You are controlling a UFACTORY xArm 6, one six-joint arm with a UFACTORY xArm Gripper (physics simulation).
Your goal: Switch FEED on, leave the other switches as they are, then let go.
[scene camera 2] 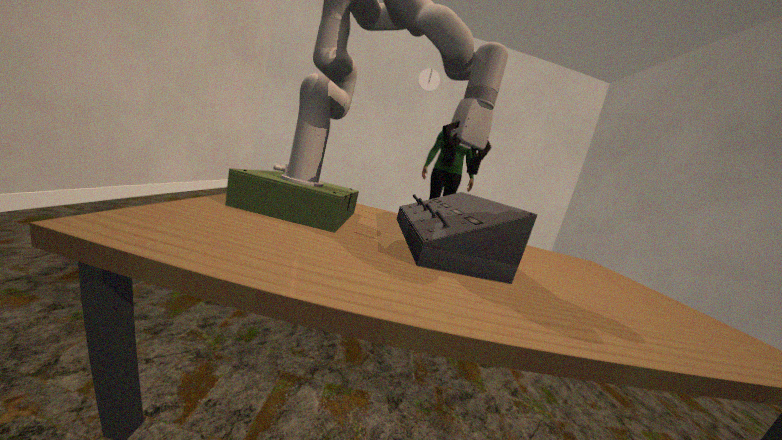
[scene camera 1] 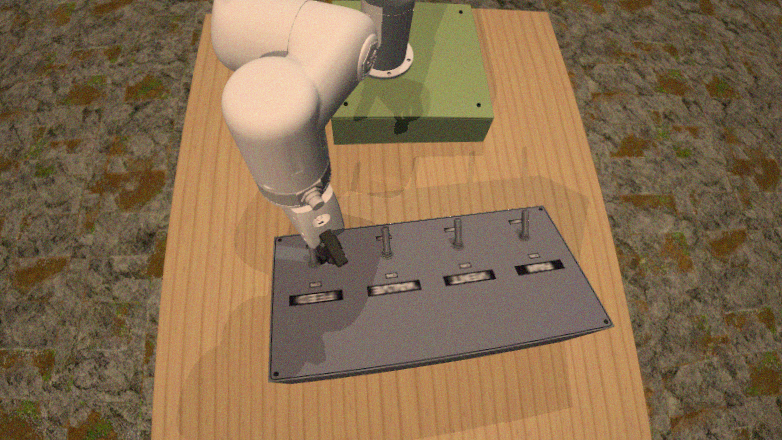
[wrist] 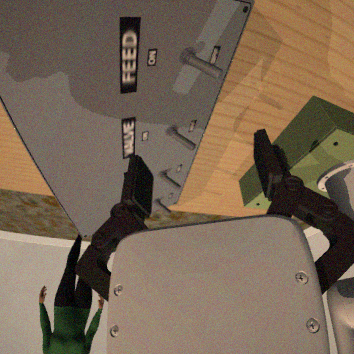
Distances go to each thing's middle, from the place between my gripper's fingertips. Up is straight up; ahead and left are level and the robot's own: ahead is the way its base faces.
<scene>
Right now my hand is 90 mm short of the grey switch panel [scene camera 1: 428,301], 160 mm to the right of it and 160 mm above it.
</scene>
